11 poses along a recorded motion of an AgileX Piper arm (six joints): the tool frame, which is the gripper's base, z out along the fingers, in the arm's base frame.
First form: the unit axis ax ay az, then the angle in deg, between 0 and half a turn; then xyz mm.
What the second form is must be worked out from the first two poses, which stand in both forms.
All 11 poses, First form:
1: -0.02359 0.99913 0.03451 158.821 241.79 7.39 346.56
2: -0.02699 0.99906 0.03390 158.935 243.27 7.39 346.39
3: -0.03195 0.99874 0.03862 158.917 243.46 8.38 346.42
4: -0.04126 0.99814 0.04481 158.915 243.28 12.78 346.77
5: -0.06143 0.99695 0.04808 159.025 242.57 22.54 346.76
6: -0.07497 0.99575 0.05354 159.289 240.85 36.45 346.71
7: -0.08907 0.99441 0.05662 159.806 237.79 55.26 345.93
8: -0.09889 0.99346 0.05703 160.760 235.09 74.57 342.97
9: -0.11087 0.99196 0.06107 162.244 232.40 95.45 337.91
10: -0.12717 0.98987 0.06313 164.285 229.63 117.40 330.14
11: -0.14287 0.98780 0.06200 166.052 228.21 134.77 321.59
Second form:
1:
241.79 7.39 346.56
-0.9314 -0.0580 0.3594
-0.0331 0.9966 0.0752
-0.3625 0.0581 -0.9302

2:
243.27 7.39 346.39
-0.9318 -0.0643 0.3573
-0.0399 0.9964 0.0752
-0.3609 0.0558 -0.9310

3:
243.46 8.38 346.42
-0.9311 -0.0756 0.3569
-0.0478 0.9951 0.0861
-0.3617 0.0631 -0.9302

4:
243.28 12.78 346.77
-0.9298 -0.0957 0.3555
-0.0635 0.9928 0.1013
-0.3627 0.0716 -0.9292

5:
242.57 22.54 346.76
-0.9264 -0.1356 0.3512
-0.1012 0.9882 0.1147
-0.3626 0.0707 -0.9293

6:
240.85 36.45 346.71
-0.9245 -0.1634 0.3444
-0.1255 0.9836 0.1297
-0.3599 0.0767 -0.9298

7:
237.79 55.26 345.93
-0.9231 -0.1912 0.3335
-0.1522 0.9784 0.1399
-0.3530 0.0784 -0.9323

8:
235.09 74.57 342.97
-0.9251 -0.2098 0.3164
-0.1722 0.9747 0.1427
-0.3383 0.0776 -0.9378

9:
232.40 95.45 337.91
-0.9284 -0.2333 0.2893
-0.1961 0.9687 0.1521
-0.3157 0.0845 -0.9451

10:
229.63 117.40 330.14
-0.9309 -0.2642 0.2524
-0.2300 0.9604 0.1571
-0.2839 0.0882 -0.9548

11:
228.21 134.77 321.59
-0.9303 -0.2930 0.2206
-0.2631 0.9522 0.1551
-0.2556 0.0862 -0.9629

